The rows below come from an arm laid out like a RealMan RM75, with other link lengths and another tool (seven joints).
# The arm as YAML. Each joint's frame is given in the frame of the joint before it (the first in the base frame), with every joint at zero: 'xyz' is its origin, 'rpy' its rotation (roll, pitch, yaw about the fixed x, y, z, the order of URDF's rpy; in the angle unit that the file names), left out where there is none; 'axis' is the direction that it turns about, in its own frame. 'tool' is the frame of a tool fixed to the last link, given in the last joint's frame.
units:
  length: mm
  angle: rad
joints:
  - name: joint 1
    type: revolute
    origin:
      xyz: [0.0, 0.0, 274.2]
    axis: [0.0, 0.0, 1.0]
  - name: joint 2
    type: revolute
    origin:
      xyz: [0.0, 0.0, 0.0]
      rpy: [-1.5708, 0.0, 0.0]
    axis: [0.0, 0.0, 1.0]
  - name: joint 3
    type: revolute
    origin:
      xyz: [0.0, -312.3, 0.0]
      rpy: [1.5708, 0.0, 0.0]
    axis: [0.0, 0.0, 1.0]
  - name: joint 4
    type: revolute
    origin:
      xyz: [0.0, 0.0, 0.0]
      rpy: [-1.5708, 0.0, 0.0]
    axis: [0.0, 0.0, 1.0]
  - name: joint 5
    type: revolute
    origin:
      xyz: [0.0, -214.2, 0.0]
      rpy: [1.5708, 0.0, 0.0]
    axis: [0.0, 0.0, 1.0]
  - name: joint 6
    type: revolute
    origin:
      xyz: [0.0, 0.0, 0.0]
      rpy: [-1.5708, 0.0, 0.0]
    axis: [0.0, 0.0, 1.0]
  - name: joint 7
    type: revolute
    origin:
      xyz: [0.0, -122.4, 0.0]
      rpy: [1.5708, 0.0, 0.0]
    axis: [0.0, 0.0, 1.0]
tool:
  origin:
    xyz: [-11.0, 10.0, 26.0]
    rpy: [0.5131, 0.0, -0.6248]
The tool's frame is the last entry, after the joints.
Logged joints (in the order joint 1, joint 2, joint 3, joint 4, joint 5, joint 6, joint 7), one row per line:
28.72 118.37 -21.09 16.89 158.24 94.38 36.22
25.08 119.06 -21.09 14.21 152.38 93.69 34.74
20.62 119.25 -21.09 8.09 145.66 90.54 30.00
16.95 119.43 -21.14 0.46 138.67 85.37 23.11
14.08 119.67 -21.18 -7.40 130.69 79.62 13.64
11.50 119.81 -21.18 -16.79 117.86 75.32 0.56
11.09 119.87 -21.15 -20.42 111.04 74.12 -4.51
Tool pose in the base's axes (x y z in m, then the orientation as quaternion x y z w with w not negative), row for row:
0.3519 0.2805 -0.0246 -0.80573 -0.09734 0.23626 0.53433
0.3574 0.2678 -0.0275 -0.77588 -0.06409 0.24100 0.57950
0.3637 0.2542 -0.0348 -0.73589 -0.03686 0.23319 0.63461
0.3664 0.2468 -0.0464 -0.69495 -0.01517 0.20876 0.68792
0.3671 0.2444 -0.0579 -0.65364 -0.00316 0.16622 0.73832
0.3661 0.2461 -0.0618 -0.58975 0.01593 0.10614 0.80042
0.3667 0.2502 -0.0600 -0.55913 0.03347 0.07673 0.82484
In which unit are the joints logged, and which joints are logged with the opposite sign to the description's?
The joints are logged in degrees. Opposite sign: joint 3, joint 4, joint 5, joint 6.
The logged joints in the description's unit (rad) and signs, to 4 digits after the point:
0.5013 2.0659 0.3681 -0.2948 -2.7618 -1.6472 0.6322
0.4377 2.0780 0.3681 -0.2480 -2.6595 -1.6352 0.6063
0.3599 2.0813 0.3681 -0.1412 -2.5422 -1.5802 0.5236
0.2958 2.0844 0.3690 -0.0080 -2.4202 -1.4900 0.4033
0.2457 2.0886 0.3697 0.1292 -2.2810 -1.3896 0.2381
0.2007 2.0911 0.3697 0.2930 -2.0570 -1.3146 0.0098
0.1936 2.0921 0.3691 0.3564 -1.9380 -1.2936 -0.0787

